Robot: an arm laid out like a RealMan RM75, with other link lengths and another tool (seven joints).
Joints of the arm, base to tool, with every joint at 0 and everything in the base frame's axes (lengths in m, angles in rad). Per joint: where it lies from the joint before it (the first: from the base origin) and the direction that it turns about. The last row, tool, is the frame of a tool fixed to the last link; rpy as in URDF.
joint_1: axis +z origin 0 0 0.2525
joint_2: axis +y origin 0 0 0
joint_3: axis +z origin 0 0 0.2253
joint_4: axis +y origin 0 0 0
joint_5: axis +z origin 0 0 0.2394
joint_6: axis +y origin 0 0 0
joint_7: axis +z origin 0 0 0.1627
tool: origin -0.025 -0.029 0.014 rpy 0.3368 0 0.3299
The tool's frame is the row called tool.
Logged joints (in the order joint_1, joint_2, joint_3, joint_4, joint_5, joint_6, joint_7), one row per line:
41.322, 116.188, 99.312, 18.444, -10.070, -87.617, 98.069
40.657, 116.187, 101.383, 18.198, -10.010, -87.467, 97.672
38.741, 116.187, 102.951, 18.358, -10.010, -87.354, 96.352
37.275, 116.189, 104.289, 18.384, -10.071, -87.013, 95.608
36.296, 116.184, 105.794, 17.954, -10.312, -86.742, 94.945
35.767, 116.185, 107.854, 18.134, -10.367, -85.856, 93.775
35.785, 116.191, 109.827, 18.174, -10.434, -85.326, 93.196
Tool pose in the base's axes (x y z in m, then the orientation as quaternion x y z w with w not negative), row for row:
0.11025, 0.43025, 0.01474, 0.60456, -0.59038, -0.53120, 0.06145
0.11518, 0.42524, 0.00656, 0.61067, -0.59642, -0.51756, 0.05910
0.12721, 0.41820, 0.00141, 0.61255, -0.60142, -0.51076, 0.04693
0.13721, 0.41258, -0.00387, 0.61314, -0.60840, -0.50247, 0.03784
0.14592, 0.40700, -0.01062, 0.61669, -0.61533, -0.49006, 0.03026
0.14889, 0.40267, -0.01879, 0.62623, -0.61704, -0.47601, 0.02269
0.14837, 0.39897, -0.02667, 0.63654, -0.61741, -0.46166, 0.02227
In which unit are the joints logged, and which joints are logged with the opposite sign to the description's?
The joints are logged in degrees. Opposite sign: joint_3, joint_4.
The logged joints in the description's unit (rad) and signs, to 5 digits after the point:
0.72120, 2.02786, -1.73332, -0.32191, -0.17575, -1.52921, 1.71163
0.70960, 2.02785, -1.76947, -0.31762, -0.17471, -1.52659, 1.70470
0.67616, 2.02785, -1.79683, -0.32041, -0.17471, -1.52461, 1.68166
0.65057, 2.02788, -1.82019, -0.32086, -0.17577, -1.51866, 1.66867
0.63348, 2.02779, -1.84645, -0.31336, -0.17998, -1.51393, 1.65710
0.62425, 2.02781, -1.88241, -0.31650, -0.18094, -1.49847, 1.63668
0.62457, 2.02792, -1.91684, -0.31720, -0.18211, -1.48922, 1.62658

